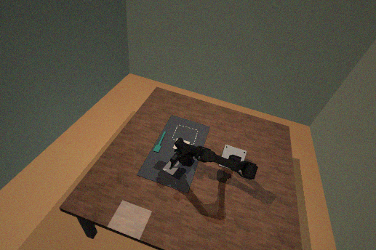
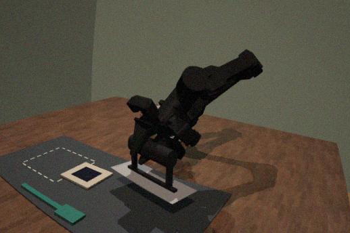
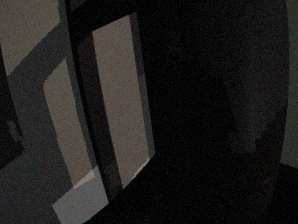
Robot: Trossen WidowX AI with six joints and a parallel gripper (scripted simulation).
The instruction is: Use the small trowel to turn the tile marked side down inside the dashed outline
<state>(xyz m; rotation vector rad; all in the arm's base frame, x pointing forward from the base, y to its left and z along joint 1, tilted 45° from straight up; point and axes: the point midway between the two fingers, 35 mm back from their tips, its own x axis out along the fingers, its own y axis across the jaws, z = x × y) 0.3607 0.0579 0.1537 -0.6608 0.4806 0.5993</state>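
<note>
Now: the grey mat 140 mm to the right of my gripper tip, 120 mm below it and 10 mm ahead of it. The rest, counted from my gripper tip: green trowel (150 mm ahead, 120 mm to the right, 100 mm below); tan tile (170 mm to the right, 100 mm below).
</note>
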